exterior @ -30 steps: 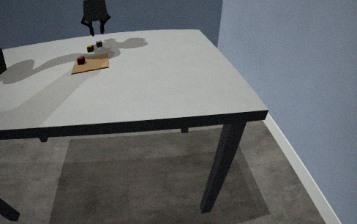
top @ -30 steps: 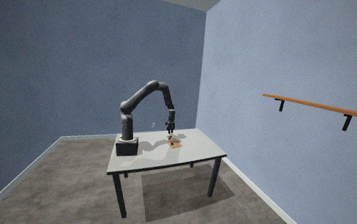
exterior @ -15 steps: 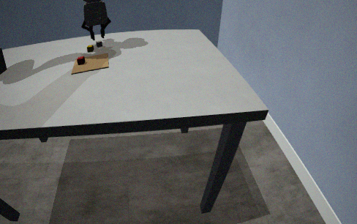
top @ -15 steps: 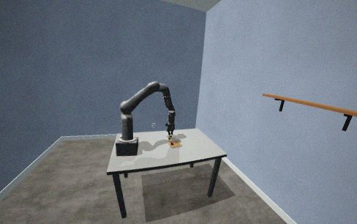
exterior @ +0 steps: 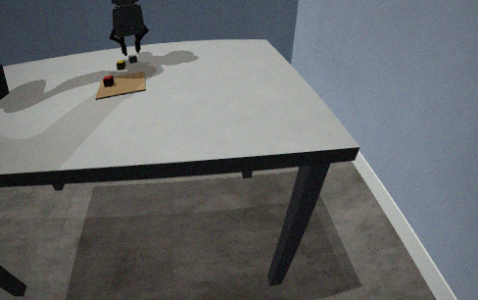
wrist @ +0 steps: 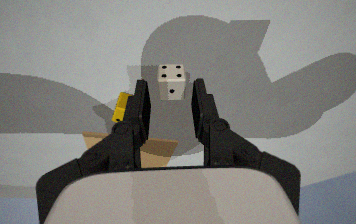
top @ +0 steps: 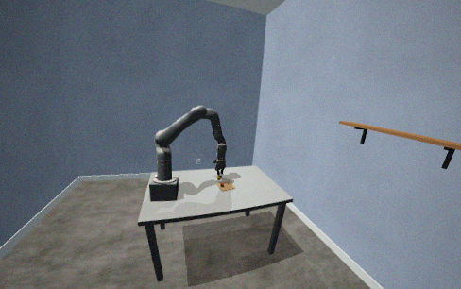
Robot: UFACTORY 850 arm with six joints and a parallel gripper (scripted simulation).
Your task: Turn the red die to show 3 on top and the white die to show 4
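Right now the white die is 4 cm below my hand. Also, from my hand: tan mat 20 cm to the right, 5 cm below, 4 cm ahead; then red die 20 cm to the right, 3 cm below; then yellow die 6 cm to the right, 4 cm below, 2 cm behind.
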